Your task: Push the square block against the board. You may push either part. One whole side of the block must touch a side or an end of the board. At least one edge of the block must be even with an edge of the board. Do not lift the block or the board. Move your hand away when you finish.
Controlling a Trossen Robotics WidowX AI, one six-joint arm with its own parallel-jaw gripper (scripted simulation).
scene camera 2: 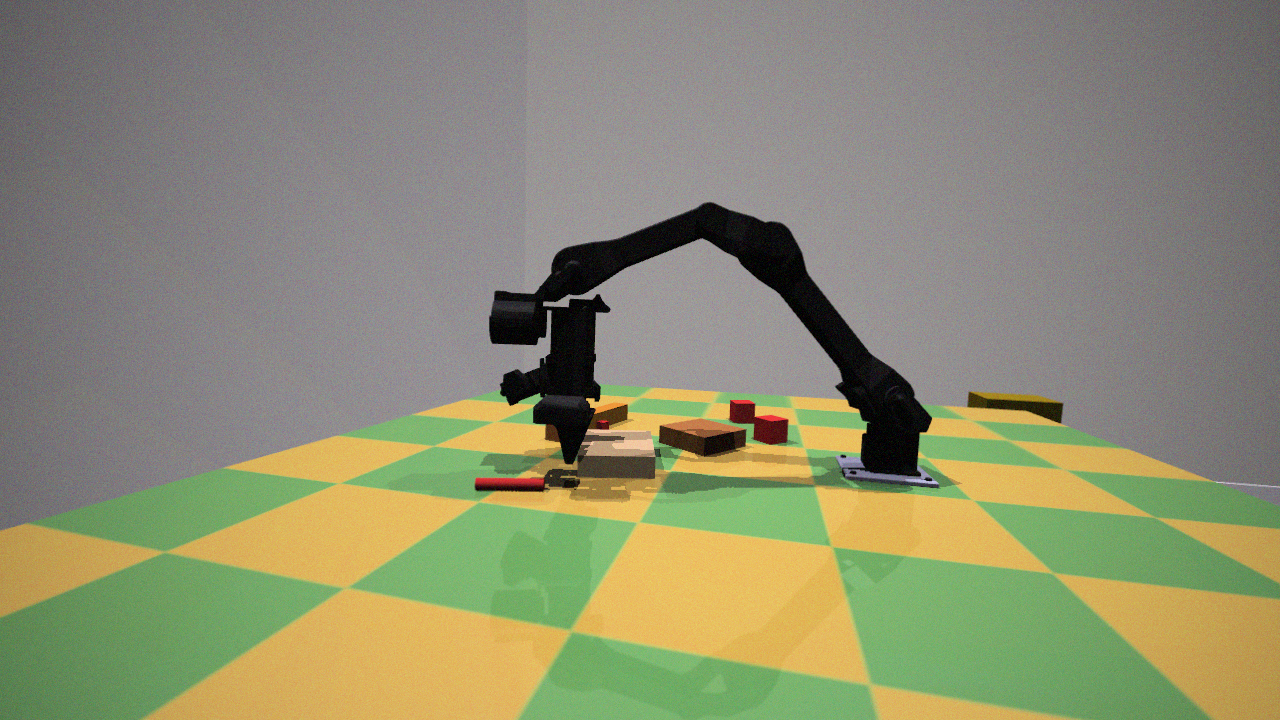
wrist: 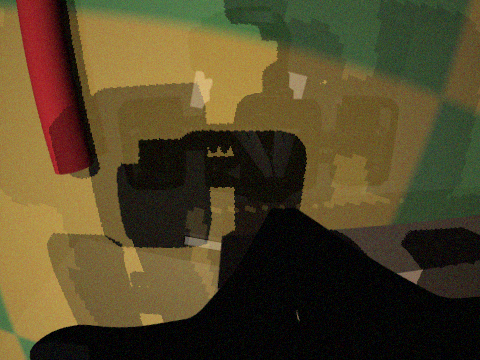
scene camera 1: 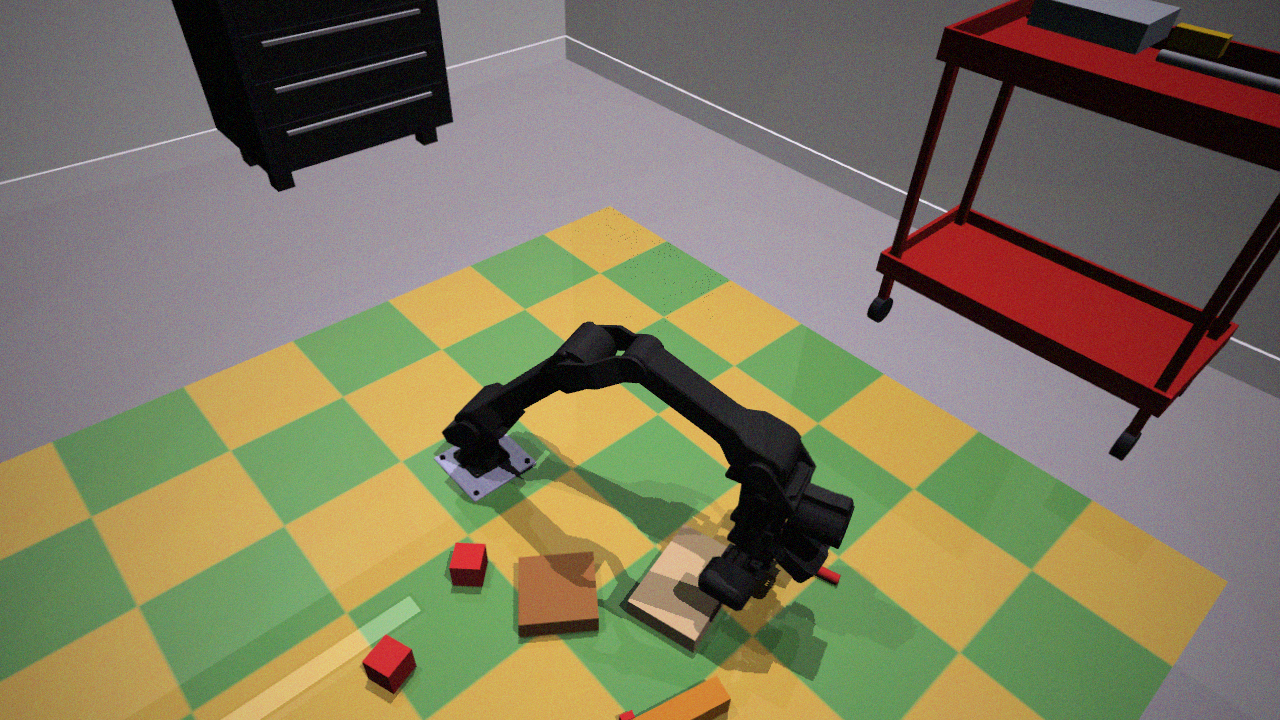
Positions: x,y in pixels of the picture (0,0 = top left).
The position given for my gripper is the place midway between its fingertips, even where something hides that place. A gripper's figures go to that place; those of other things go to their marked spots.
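Tan board (scene camera 2: 603,453), 0.69 m from the lens. My gripper (scene camera 2: 569,463), 0.71 m from the lens.
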